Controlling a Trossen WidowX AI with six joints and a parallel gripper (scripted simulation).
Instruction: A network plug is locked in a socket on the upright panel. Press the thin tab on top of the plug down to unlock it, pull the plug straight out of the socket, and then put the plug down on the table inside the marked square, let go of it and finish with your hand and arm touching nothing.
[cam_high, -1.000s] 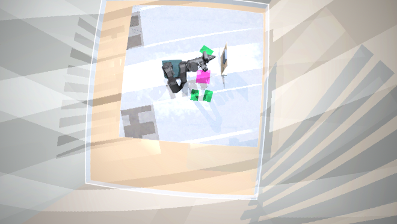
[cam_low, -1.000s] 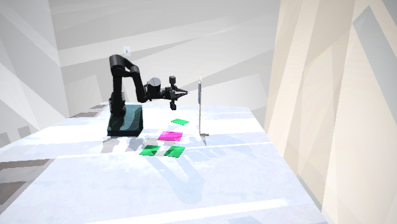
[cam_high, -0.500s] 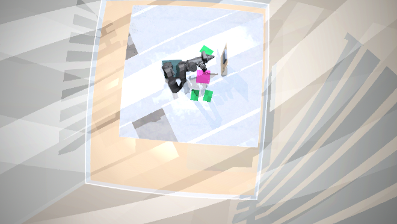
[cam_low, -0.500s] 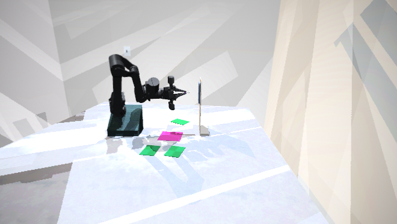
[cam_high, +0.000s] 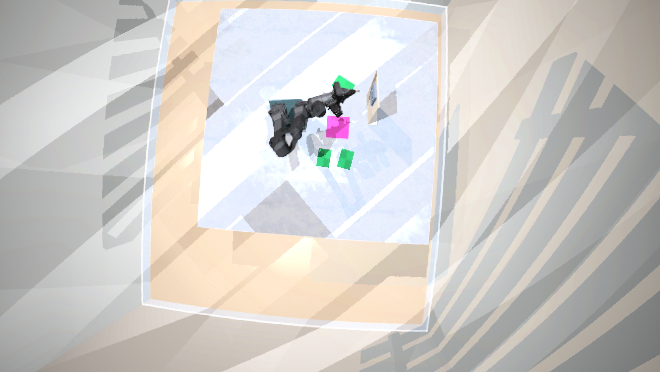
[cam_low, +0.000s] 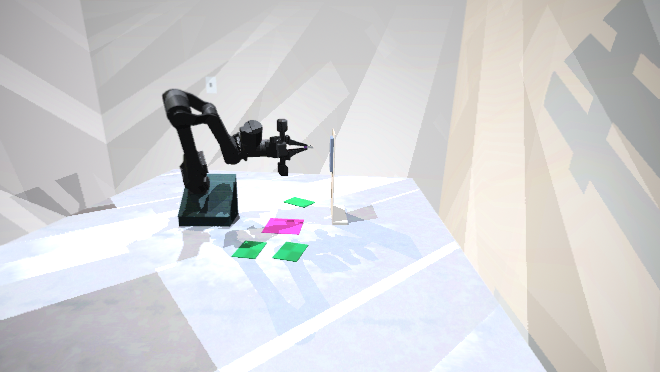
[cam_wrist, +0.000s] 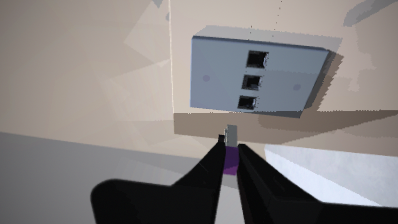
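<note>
Right now the magenta square is 80 mm behind my gripper tip, 100 mm to the right of it and 250 mm below it. Round my gripper tip: upright panel (100 mm ahead, 10 mm to the right, 110 mm below).
</note>
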